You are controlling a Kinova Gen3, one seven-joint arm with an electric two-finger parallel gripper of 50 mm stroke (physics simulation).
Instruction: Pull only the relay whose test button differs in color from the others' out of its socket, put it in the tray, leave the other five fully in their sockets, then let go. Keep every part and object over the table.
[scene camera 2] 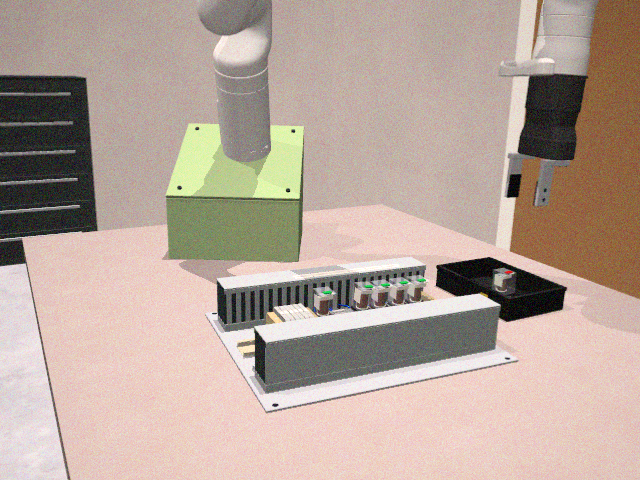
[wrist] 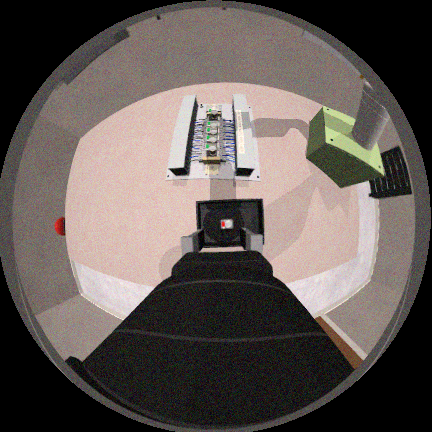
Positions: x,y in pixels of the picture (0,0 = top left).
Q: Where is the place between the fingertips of my gripper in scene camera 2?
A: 525,201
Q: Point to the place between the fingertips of my gripper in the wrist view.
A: At 221,236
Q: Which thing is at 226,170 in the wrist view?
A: A white panel.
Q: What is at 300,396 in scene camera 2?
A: A white panel.
